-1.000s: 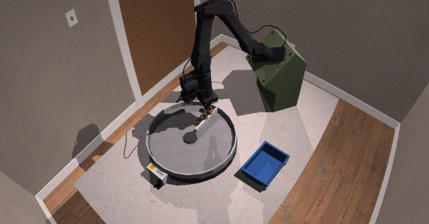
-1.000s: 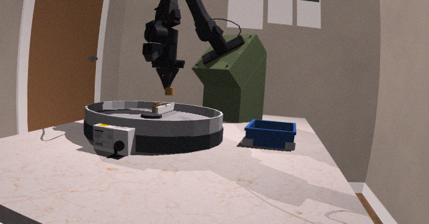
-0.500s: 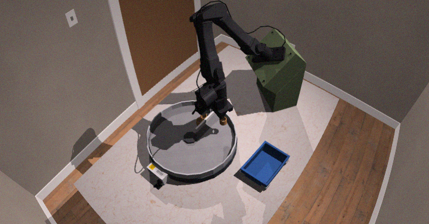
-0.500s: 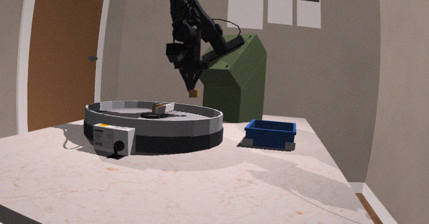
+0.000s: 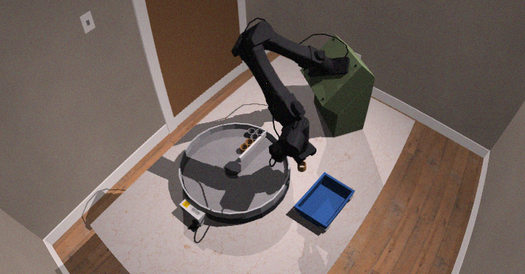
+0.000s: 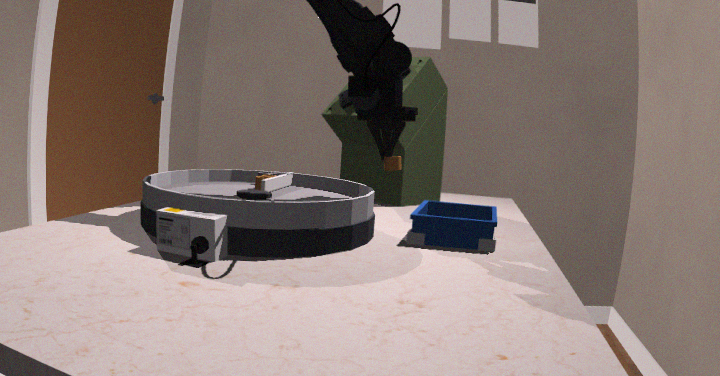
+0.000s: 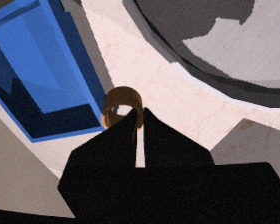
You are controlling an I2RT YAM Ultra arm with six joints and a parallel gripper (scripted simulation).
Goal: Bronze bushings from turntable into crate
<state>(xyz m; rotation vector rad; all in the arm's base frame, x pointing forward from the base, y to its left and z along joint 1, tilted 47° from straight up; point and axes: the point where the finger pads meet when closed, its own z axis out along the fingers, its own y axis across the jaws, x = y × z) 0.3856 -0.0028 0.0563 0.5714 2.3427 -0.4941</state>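
The blue crate lies 8 cm ahead of my hand, 12 cm to the left of it and 11 cm below it. The rest, counted from my hand: grey turntable 4 cm ahead, 24 cm to the right, 8 cm below.
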